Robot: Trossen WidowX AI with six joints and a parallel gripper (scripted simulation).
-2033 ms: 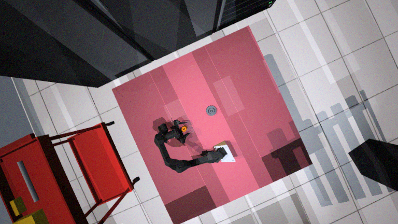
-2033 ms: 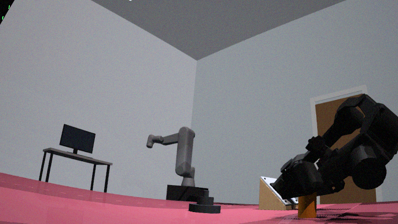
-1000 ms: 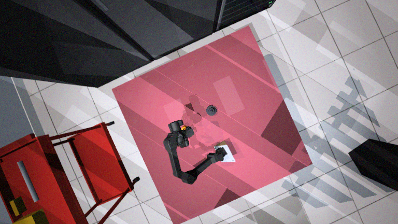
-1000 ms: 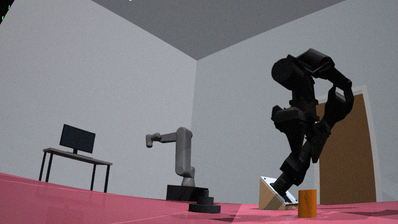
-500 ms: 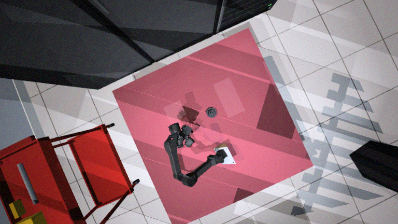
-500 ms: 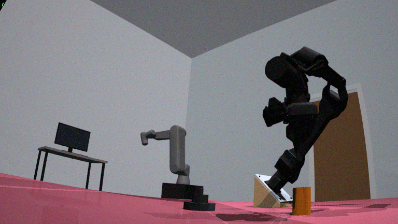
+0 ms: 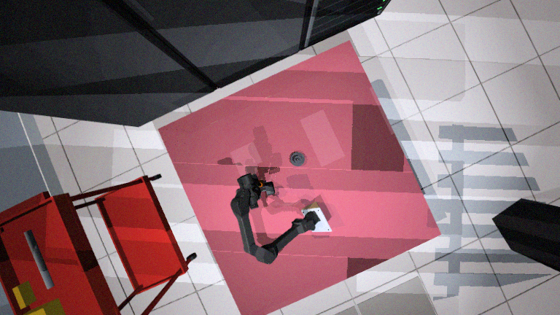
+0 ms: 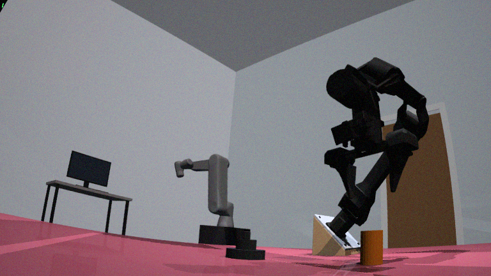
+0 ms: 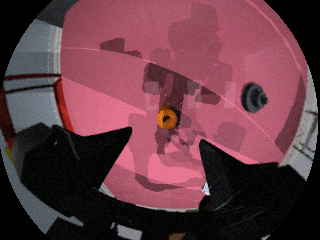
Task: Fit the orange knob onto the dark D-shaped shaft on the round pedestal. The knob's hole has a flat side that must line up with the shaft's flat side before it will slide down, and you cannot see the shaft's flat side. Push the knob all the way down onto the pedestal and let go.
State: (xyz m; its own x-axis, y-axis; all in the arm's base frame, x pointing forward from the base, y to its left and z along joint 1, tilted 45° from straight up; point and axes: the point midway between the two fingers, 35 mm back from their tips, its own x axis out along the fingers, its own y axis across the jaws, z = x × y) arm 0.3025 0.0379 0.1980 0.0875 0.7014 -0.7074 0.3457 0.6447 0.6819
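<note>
My gripper tip is now 90 mm above the orange knob. The rest, counted from my gripper tip: dark round pedestal (260 mm to the right, 90 mm below).
</note>
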